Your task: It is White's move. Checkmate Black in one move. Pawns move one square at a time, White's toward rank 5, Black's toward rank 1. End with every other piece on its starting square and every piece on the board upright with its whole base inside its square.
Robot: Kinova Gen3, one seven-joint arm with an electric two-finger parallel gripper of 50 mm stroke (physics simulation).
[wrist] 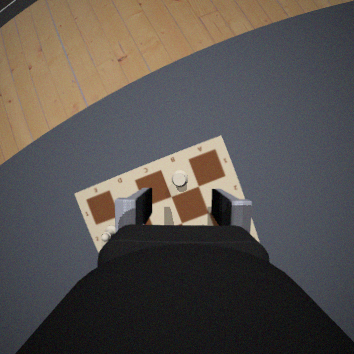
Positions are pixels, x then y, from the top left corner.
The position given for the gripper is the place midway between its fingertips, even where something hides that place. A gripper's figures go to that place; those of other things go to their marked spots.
Labels:
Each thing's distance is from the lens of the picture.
gripper (181, 200): 18 cm
chessboard (207, 164): 28 cm

